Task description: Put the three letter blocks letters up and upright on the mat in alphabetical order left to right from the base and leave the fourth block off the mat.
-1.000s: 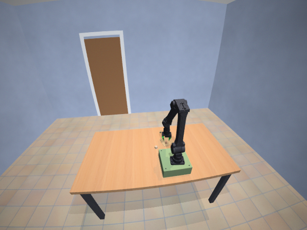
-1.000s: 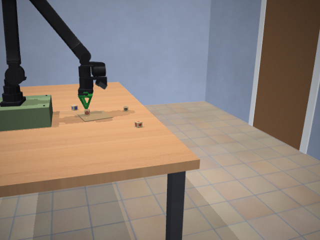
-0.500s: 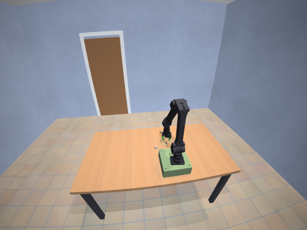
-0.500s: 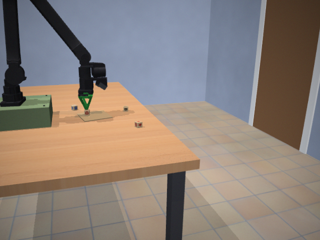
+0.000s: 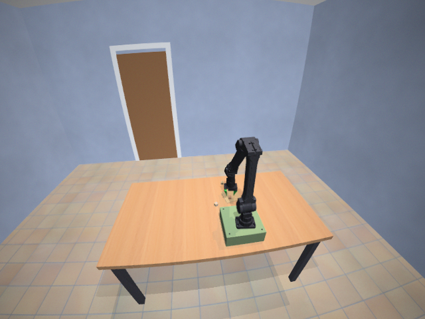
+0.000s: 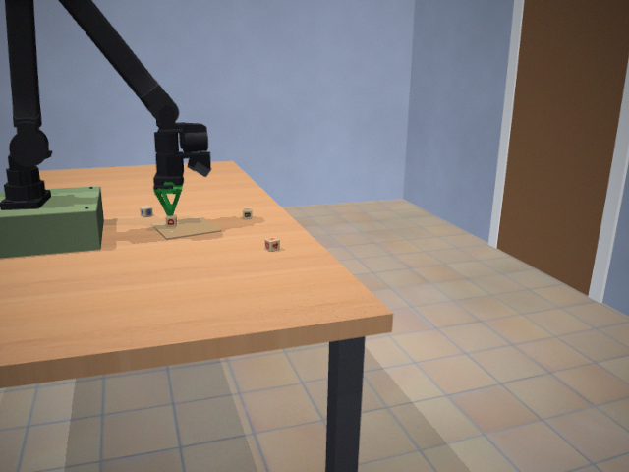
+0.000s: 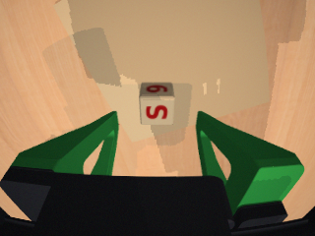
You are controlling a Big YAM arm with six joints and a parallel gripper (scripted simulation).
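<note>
Now: the tan mat 4 cm below my hand, 4 cm ahead of it and 2 cm to the right of it.
</note>
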